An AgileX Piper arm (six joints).
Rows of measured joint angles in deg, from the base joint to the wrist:
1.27 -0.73 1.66 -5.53 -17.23 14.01
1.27 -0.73 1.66 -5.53 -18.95 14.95
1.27 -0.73 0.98 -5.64 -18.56 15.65
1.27 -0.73 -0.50 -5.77 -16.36 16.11
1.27 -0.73 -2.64 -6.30 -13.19 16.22
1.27 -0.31 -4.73 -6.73 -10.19 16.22
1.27 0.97 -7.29 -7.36 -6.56 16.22
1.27 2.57 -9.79 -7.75 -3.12 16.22
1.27 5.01 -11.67 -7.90 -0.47 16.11
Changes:
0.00 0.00 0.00 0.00 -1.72 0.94
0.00 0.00 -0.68 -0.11 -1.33 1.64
0.00 0.00 -2.16 -0.24 0.87 2.10
0.00 0.00 -4.30 -0.77 4.04 2.21
0.00 0.42 -6.39 -1.20 7.04 2.21
0.00 1.70 -8.95 -1.83 10.67 2.21
0.00 3.30 -11.45 -2.22 14.11 2.21
0.00 5.74 -13.33 -2.37 16.76 2.10

